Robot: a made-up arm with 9 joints. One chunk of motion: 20 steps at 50 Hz.
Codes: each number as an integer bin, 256 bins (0 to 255) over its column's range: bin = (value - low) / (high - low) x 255, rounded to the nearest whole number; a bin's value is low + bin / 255 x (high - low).
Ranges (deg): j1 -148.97..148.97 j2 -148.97..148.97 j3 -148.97..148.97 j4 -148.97..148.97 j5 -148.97..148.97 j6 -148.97..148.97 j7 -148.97..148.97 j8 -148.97..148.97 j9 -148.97..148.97
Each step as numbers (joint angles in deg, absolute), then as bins.
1 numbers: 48.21 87.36 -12.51 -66.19 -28.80 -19.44 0.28 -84.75 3.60
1 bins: 169 202 117 71 103 111 128 55 131
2 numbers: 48.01 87.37 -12.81 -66.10 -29.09 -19.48 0.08 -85.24 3.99
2 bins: 169 202 117 71 103 111 128 55 131
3 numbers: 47.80 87.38 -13.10 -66.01 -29.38 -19.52 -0.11 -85.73 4.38
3 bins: 168 202 116 71 102 111 127 54 131
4 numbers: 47.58 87.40 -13.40 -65.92 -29.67 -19.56 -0.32 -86.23 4.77
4 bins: 168 202 116 71 102 111 127 54 132
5 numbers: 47.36 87.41 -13.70 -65.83 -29.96 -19.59 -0.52 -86.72 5.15
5 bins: 168 202 116 71 102 111 127 53 132
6 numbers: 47.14 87.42 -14.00 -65.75 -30.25 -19.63 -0.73 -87.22 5.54
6 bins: 168 202 116 71 102 111 127 53 132
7 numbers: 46.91 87.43 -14.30 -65.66 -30.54 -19.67 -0.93 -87.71 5.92
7 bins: 168 202 115 71 101 111 127 52 133
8 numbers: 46.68 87.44 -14.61 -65.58 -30.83 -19.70 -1.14 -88.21 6.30
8 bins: 167 202 115 71 101 111 127 52 133
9 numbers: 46.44 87.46 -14.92 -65.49 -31.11 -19.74 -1.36 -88.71 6.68
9 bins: 167 202 115 71 101 111 126 52 133
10 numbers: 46.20 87.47 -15.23 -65.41 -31.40 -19.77 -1.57 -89.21 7.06
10 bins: 167 202 114 72 101 111 126 51 134
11 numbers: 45.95 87.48 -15.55 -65.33 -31.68 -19.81 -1.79 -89.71 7.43
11 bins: 167 202 114 72 100 111 126 51 134
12 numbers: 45.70 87.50 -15.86 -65.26 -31.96 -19.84 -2.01 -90.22 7.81
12 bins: 167 202 114 72 100 111 126 50 134
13 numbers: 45.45 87.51 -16.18 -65.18 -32.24 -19.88 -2.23 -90.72 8.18
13 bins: 166 202 114 72 100 110 126 50 135
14 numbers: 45.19 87.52 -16.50 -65.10 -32.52 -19.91 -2.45 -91.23 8.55
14 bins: 166 202 113 72 100 110 125 49 135
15 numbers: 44.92 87.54 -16.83 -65.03 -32.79 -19.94 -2.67 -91.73 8.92
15 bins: 166 202 113 72 99 110 125 49 135
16 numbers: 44.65 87.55 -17.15 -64.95 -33.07 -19.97 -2.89 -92.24 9.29
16 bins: 166 202 113 72 99 110 125 49 135
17 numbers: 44.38 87.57 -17.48 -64.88 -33.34 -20.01 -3.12 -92.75 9.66
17 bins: 165 202 113 72 99 110 125 48 136
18 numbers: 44.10 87.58 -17.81 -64.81 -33.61 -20.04 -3.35 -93.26 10.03
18 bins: 165 202 112 72 99 110 125 48 136
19 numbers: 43.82 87.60 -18.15 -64.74 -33.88 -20.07 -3.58 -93.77 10.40
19 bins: 165 202 112 72 99 110 124 47 136
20 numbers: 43.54 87.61 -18.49 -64.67 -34.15 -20.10 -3.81 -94.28 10.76
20 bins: 165 202 112 72 98 110 124 47 137
